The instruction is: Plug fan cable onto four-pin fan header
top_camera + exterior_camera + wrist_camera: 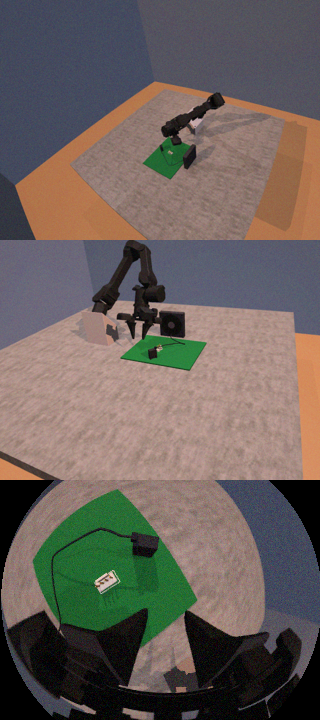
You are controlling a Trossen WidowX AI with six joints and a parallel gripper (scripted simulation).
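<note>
Right now the black plug is 8 cm ahead of my gripper tip, 4 cm below it and 3 cm to the right of it. Round my gripper tip: black fan 21 cm to the left, 5 cm ahead; green board 9 cm ahead, 8 cm below, 6 cm to the left.
</note>
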